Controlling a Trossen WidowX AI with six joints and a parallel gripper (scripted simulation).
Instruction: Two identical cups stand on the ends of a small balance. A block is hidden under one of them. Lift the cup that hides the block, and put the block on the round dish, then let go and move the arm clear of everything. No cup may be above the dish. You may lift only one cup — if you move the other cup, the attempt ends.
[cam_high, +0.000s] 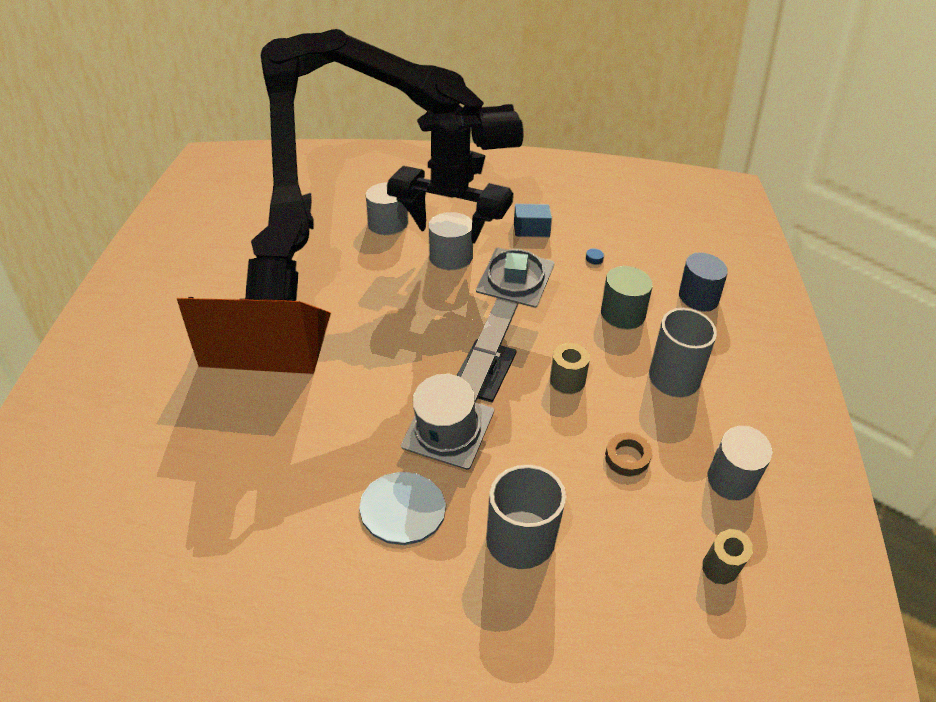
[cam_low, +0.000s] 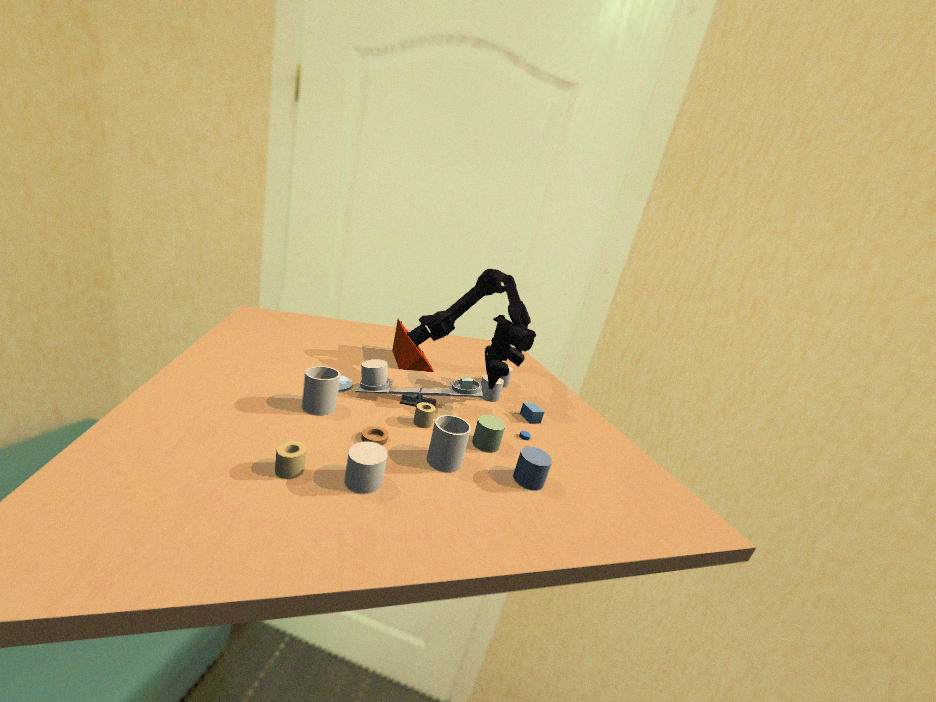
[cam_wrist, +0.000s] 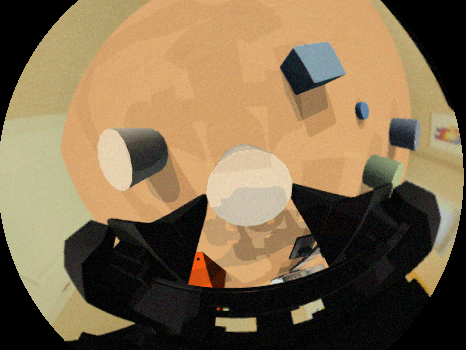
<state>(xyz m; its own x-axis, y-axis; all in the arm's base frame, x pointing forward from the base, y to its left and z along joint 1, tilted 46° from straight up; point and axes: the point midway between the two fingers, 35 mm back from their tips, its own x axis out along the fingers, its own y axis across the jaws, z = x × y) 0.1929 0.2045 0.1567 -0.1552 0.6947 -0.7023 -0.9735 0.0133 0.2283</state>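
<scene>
Right now the pale blue round dish is 50 mm ahead of my gripper tip, 470 mm to the right of it and 40 mm below it. Round my gripper tip: blue box (120 mm ahead, 110 mm to the left, 30 mm below); small balance (100 mm ahead, 230 mm to the right, 20 mm below).
</scene>
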